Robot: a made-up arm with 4 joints.
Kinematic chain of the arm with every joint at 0, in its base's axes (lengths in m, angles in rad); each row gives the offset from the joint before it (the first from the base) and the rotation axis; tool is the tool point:
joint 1: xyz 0 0 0.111 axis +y
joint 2: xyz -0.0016 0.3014 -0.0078 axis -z
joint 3: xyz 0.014 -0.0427 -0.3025 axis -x
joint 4: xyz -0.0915 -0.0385 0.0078 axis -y
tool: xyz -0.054 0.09 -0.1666
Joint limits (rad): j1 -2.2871..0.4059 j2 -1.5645..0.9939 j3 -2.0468..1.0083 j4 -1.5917..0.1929
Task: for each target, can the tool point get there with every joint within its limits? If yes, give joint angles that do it. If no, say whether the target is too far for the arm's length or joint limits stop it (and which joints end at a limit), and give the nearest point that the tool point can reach.
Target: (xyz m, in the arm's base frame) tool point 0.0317 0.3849 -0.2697
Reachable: yes | joints -0.7137 0.1734 -0.9521 -0.8011
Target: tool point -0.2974 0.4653 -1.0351
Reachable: no: too far | nearest point -0.1240 0.3690 -0.3670 | short by 0.697 m
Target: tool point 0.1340 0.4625 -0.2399
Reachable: yes | joints -0.8925 0.6282 -0.4217 -0.9888
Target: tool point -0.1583 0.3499 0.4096
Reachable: no: joint limits stop it (at a limit: joint 1, joint 2, joint 4) | nearest point 0.1412 0.4393 0.2733 | short by 0.341 m
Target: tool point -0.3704 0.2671 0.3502
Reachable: no: joint limits stop it (at a limit: joint 1, joint 4) | nearest point -0.3193 0.2818 0.0002 | short by 0.354 m
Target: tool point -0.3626 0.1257 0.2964
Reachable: no: joint limits stop it (at a limit: joint 1, joint 4) | nearest point -0.3019 0.2021 -0.0078 | short by 0.319 m
